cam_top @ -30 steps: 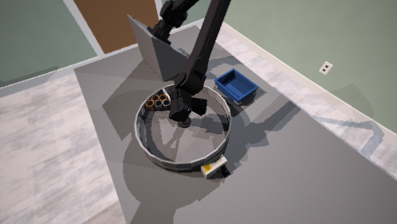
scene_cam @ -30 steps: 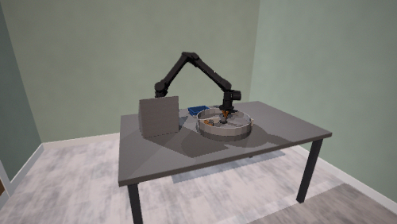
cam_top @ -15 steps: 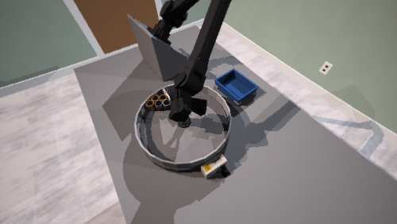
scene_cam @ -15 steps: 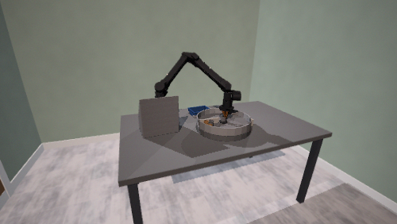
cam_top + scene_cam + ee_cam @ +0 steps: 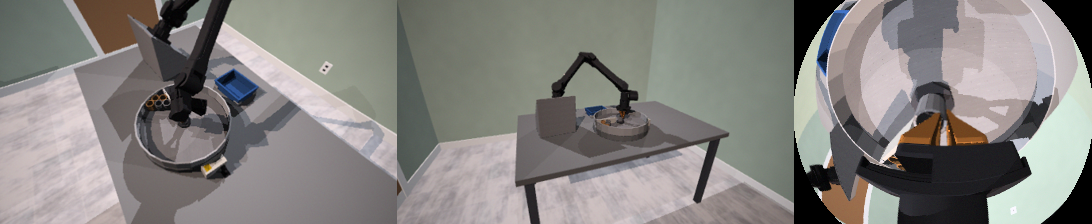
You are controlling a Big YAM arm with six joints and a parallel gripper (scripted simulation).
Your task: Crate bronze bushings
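Now: hand 4 cm above the round turning table, 1 cm to the right of it and 1 cm past it. From my hand the other things lie so: blue crate: 37 cm to the left, 7 cm below, 5 cm behind.
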